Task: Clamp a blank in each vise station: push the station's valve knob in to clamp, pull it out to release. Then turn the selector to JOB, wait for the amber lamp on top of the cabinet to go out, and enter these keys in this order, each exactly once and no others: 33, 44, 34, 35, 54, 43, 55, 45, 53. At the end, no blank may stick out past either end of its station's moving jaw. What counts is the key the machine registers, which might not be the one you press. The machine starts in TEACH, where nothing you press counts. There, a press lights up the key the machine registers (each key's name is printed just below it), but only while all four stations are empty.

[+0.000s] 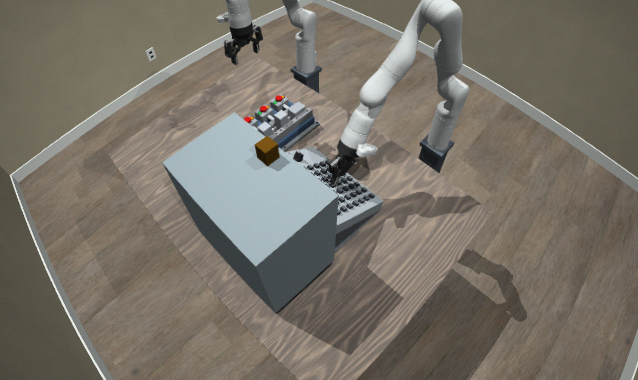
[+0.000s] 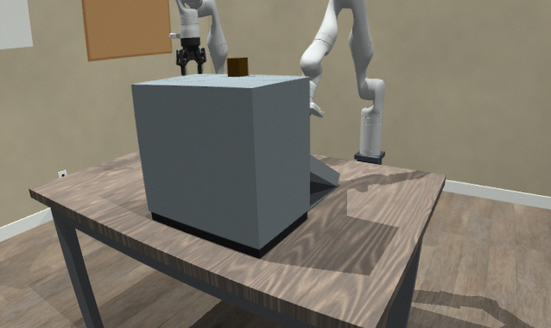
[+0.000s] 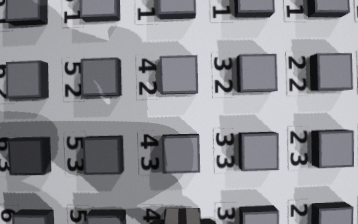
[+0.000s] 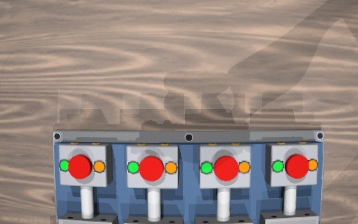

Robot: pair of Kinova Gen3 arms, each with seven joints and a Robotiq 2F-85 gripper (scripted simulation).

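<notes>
The key is 40 mm to the left of my left hand, 30 mm below it and 20 mm behind it. From my left hand the other things lie so: black selector knob 160 mm to the right, 10 mm below; keypad 50 mm to the right, 50 mm below, 30 mm ahead.
</notes>
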